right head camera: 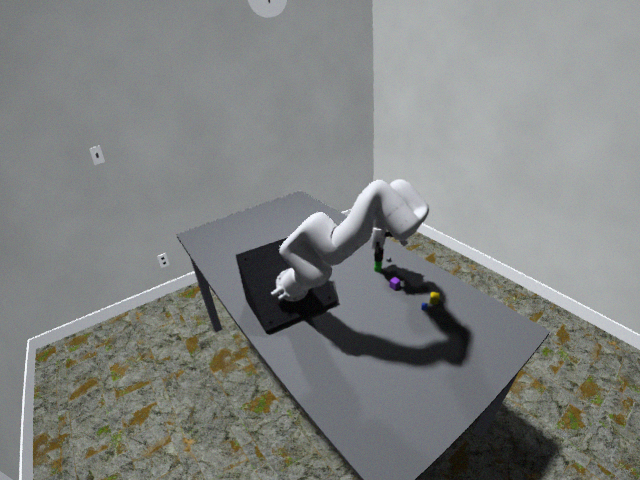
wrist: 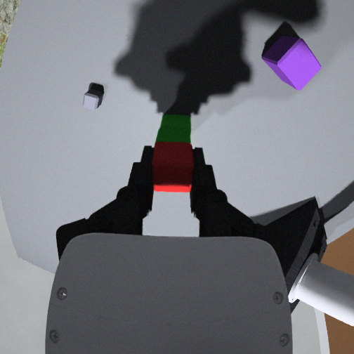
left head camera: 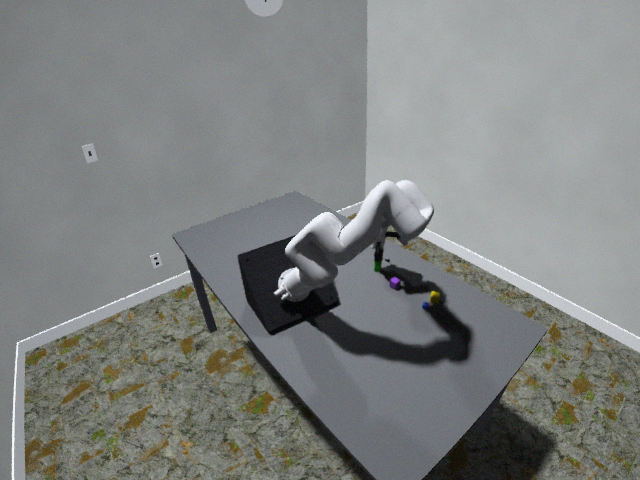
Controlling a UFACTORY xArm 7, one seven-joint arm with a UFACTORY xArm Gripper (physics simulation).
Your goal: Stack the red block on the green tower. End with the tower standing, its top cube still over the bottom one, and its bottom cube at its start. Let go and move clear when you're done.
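Note:
My gripper is shut on the red block, which sits between both fingertips in the wrist view. The green tower stands upright on the table, right below the fingertips. In the wrist view its upper part is hidden behind the red block. Whether the red block touches the tower's top cannot be told. In the head views the fingers hide the red block.
A purple block lies near the tower. A small grey block is on its other side. A yellow block and a small blue block stand farther off on the grey table.

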